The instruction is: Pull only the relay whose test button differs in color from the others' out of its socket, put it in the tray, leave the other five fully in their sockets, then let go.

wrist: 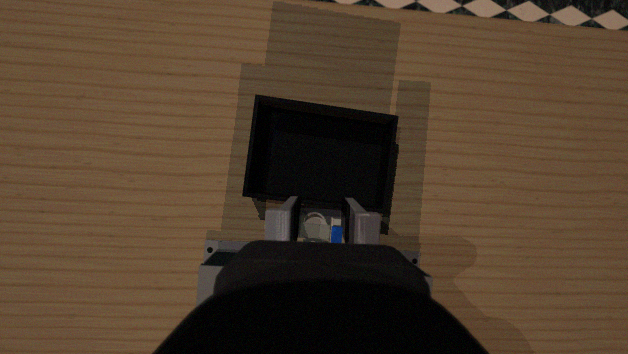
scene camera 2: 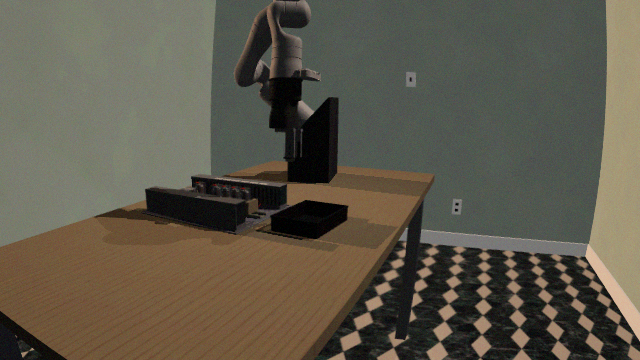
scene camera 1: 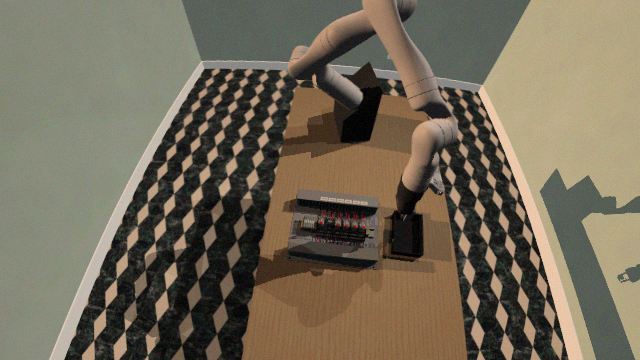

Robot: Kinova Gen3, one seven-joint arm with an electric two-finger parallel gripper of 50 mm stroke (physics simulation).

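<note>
My gripper is shut on the relay with the blue test button, which shows between the fingers in the wrist view. It holds the relay well above the table, near the side of the black tray that faces the relay panel. The tray's visible floor is bare. Several relays with red buttons stand in a row in their sockets, with a gap in the row beside the leftmost one. The held relay's underside is hidden in the wrist view.
The relay panel's grey wire ducts run along both sides of the socket row, left of the tray in scene camera 1. The black arm mount stands farther back on the wooden table.
</note>
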